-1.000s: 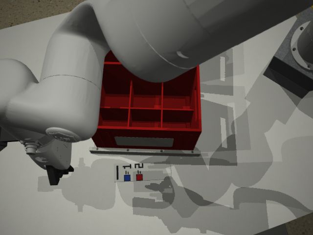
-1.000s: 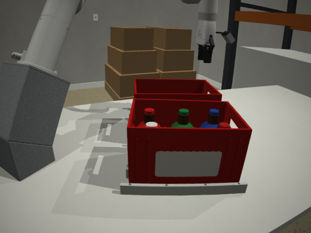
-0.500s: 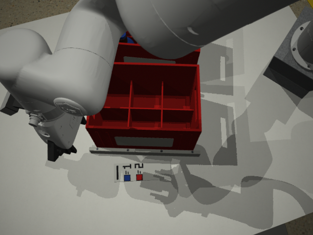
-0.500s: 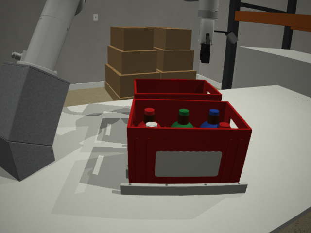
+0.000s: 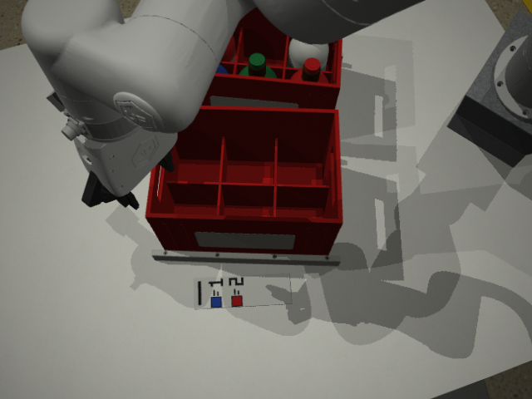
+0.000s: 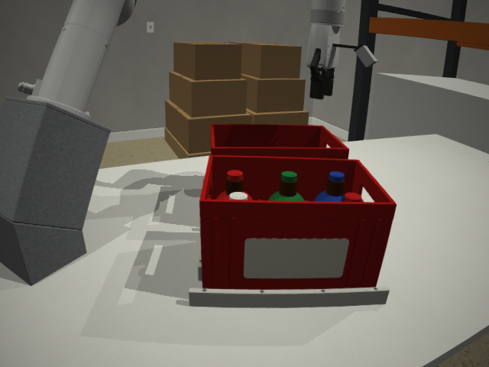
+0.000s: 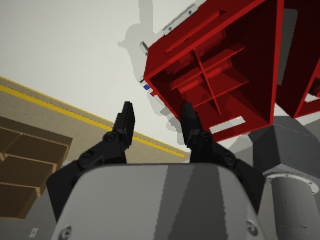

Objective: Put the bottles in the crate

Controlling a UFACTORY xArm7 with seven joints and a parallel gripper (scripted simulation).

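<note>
Right now the blue bottle is 270 mm to the right of my hand, 180 mm below it and 60 mm behind it. Also, from my hand: pick list: 260 mm below, 110 mm behind, 80 mm to the left; then red bottle: 350 mm to the right, 180 mm below, 70 mm behind; then green bottle: 260 mm to the right, 180 mm below, 150 mm behind.
</note>
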